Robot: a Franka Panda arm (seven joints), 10 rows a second.
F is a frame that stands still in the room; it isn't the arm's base.
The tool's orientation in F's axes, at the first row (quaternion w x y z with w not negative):
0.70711 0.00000 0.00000 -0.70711
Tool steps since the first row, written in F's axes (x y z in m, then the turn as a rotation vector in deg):
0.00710 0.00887 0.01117 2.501 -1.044 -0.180
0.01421 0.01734 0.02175 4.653 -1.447 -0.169
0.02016 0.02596 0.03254 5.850 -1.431 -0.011
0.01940 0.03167 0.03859 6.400 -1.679 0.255
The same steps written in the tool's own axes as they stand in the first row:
-0.00887 0.00710 0.01117 1.044 2.501 -0.180
-0.01734 0.01421 0.02175 1.447 4.653 -0.169
-0.02596 0.02016 0.03254 1.431 5.850 -0.011
-0.03167 0.01940 0.03859 1.679 6.400 0.255

